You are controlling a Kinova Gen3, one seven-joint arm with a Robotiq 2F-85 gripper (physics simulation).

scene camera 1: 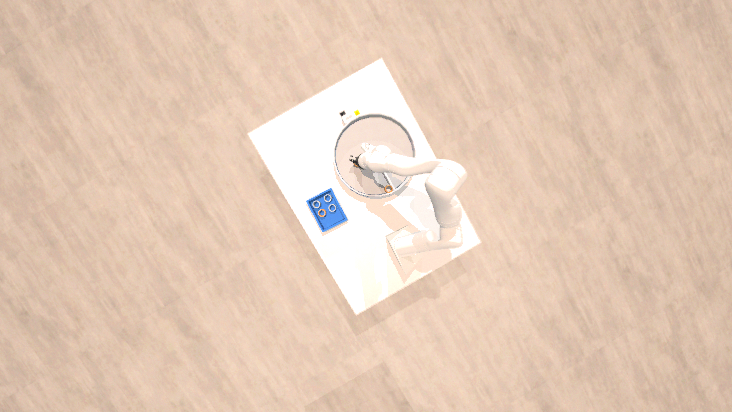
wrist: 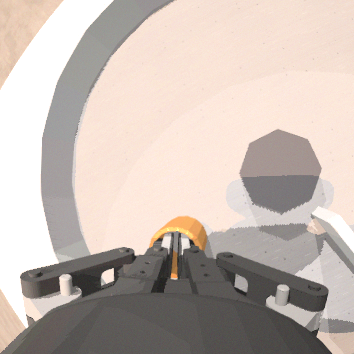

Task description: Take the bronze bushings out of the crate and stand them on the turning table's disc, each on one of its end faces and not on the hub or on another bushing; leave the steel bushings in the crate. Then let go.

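Places are measured from the arm's base along level axes (x ahead, y left, z up), in centimetres.
Pixels of known places: gripper, between the fingertips: (scene camera 1: 356, 162) (wrist: 175, 244); arm's base, origin of its link: (scene camera 1: 400, 246).
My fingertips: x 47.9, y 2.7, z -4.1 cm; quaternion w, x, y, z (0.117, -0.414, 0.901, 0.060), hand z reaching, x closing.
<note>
Ahead of a thing's pixels: the offset from my fingertips to its middle. "spot": to the spot under its first point.
My gripper (scene camera 1: 352, 159) (wrist: 175, 244) is over the left part of the turning table's disc {dx -0.3, dy -9.8, dz -2.3 cm} (scene camera 1: 379, 127) (wrist: 175, 125). Its fingers stand close together inside the bore of a bronze bushing {dx -0.2, dy -0.3, dz -0.2 cm} (scene camera 1: 356, 165) (wrist: 194, 228) and hold it from within. Whether this bushing touches the disc, I cannot tell. The dark hub {dx -0.3, dy -9.8, dz -1.8 cm} (wrist: 280, 155) lies to its right in the wrist view. A second bronze bushing (scene camera 1: 388, 188) is on the disc near the rim. In the blue crate {dx -16.0, dy +24.4, dz -5.0 cm} (scene camera 1: 335, 221) are a bronze bushing {dx -16.3, dy +27.5, dz -5.1 cm} (scene camera 1: 318, 212) and steel bushings {dx -11.0, dy +28.1, dz -5.1 cm} (scene camera 1: 313, 204) {dx -10.4, dy +21.4, dz -5.1 cm} (scene camera 1: 324, 198) {dx -16.1, dy +21.4, dz -5.1 cm} (scene camera 1: 329, 208).
A raised rim {spot: dx +10.8, dy +7.0, dz +0.2 cm} (scene camera 1: 335, 148) (wrist: 57, 150) surrounds the disc. A white bar {spot: dx -14.2, dy -10.6, dz +1.7 cm} (scene camera 1: 387, 179) (wrist: 332, 225) runs from near the hub towards the second bronze bushing. Small black {spot: dx +26.8, dy -3.8, dz -5.0 cm} (scene camera 1: 342, 113) and yellow {spot: dx +23.2, dy -10.8, dz -1.7 cm} (scene camera 1: 357, 112) blocks are beyond the rim. My arm (scene camera 1: 409, 164) reaches across the disc's right side.
</note>
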